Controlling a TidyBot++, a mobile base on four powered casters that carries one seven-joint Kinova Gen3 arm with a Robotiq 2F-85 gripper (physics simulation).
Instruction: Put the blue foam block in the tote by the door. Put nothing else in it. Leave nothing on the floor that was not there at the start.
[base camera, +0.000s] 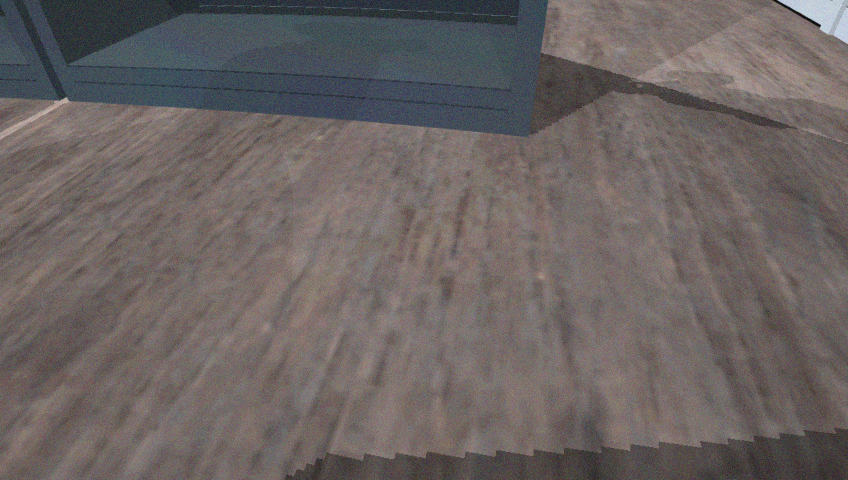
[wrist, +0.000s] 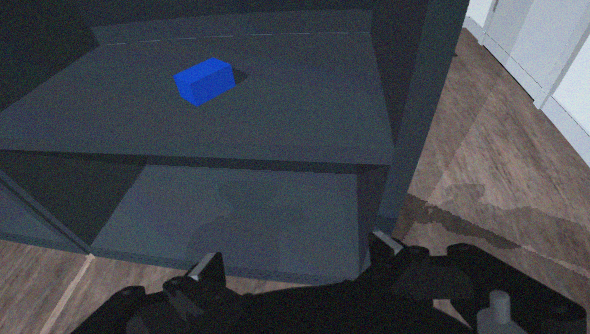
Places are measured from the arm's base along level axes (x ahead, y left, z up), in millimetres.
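Pixels of known places: gripper, fingertip midpoint: (wrist: 296, 259).
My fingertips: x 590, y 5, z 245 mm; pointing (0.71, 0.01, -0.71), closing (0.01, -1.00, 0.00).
Behind a point stands the place of what it marks.
The blue foam block (wrist: 205, 82) @[x 971, y 135, z 172 mm] lies on the upper of the two shelf boards seen in the wrist view, set back from its front edge and left of the middle. My gripper (wrist: 296, 259) @[x 590, y 5, z 245 mm] is open, with nothing between its fingers. In the wrist view it shows at the bottom, in front of the shelf unit and apart from the block. The block and the gripper do not show in the base camera view. The tote by the door does not show in either view.
The dark blue-grey shelf unit (base camera: 531, 77) @[x 777, y -172, z -299 mm] (wrist: 417, 95) @[x 781, y -154, z 222 mm] stands ahead, with its right side panel ending near the middle right. A wood floor (base camera: 416, 267) @[x 476, y 1, z -396 mm] (wrist: 500, 175) @[x 1118, y -811, z -396 mm] lies before it and to its right. A white door or wall panel (wrist: 530, 50) @[x 1791, y -1380, z -207 mm] stands at the far right.
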